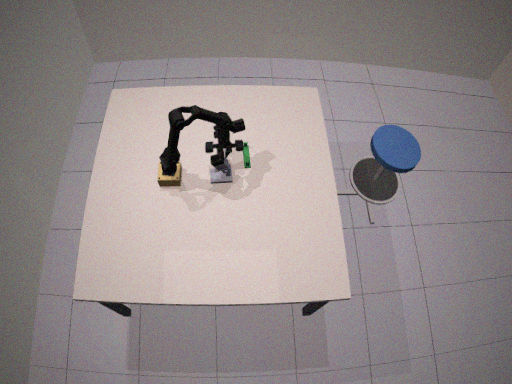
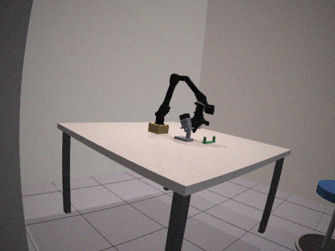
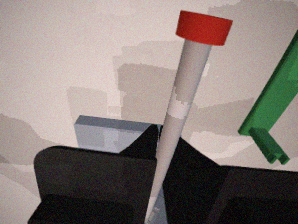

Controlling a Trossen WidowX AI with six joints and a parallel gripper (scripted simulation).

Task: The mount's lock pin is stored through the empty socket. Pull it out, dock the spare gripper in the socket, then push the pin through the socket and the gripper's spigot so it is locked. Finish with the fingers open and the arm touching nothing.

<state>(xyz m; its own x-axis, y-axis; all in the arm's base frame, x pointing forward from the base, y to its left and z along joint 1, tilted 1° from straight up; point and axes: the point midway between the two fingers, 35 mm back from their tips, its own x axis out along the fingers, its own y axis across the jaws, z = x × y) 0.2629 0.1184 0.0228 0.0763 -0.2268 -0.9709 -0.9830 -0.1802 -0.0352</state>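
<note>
Right now my gripper tip is 7 cm to the left of the socket. Round my gripper tip: green cradle: 11 cm ahead, 6 cm to the left, 2 cm below; spare gripper: 8 cm to the right, 7 cm above, 1 cm behind.
</note>
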